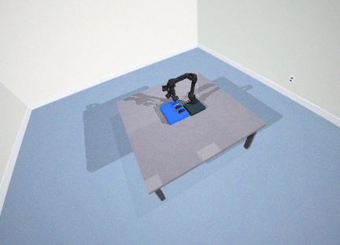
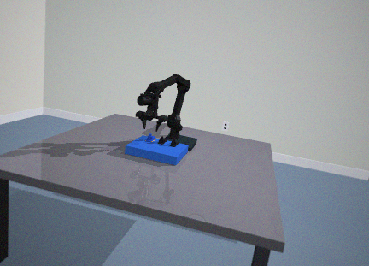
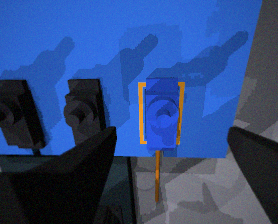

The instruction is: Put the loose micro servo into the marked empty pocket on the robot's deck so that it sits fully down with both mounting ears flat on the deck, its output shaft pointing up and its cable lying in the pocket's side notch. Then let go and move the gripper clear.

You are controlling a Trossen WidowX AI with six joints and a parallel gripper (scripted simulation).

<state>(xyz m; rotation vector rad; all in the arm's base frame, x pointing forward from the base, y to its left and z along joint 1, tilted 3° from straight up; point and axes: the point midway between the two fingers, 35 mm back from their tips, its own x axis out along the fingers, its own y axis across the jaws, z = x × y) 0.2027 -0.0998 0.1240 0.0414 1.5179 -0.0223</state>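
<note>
The blue deck is 9 cm ahead of my gripper tip, 7 cm to the left of it and 9 cm below it.
</note>
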